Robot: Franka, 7 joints.
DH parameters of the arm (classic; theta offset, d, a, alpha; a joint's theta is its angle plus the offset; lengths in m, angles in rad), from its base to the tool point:
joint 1: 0 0.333 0 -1.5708
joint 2: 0 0 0 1.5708
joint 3: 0 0.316 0.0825 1.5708
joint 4: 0 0 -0.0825 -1.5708
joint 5: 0 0.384 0 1.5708
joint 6: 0 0 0.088 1.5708
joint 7: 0 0.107 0 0
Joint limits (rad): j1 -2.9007..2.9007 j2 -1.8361..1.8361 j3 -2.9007..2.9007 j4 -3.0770..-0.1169 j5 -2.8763..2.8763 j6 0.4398..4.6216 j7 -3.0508..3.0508
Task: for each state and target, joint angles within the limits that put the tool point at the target. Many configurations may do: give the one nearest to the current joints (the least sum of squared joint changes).
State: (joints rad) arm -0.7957 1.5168 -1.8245 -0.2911 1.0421 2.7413 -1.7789
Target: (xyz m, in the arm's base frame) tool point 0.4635 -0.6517 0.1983
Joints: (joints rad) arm -0.9841 1.8361 -1.8469 -0.1169 0.9538 3.2842 -1.7789
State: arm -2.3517 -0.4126 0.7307 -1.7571 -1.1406 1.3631 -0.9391
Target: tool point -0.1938 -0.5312 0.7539
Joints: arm -2.4102 0.0183 0.6689 -1.4379 -1.2536 1.6356 -0.9391
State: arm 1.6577 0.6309 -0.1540 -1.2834 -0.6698 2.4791 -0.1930
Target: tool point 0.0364 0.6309 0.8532
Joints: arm 1.6414 0.2457 -0.1786 -1.0424 -0.6668 2.5228 -0.1930
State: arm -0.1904 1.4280 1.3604 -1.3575 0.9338 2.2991 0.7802
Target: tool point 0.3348 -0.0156 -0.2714
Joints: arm -0.6307 1.6441 0.3009 -1.7085 0.9254 2.4178 0.7802
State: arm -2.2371 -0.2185 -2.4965 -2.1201 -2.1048 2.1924 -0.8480
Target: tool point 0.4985 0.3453 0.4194
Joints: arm -2.6996 -0.1432 -2.9007 -2.0558 -2.0905 2.0939 -0.8480
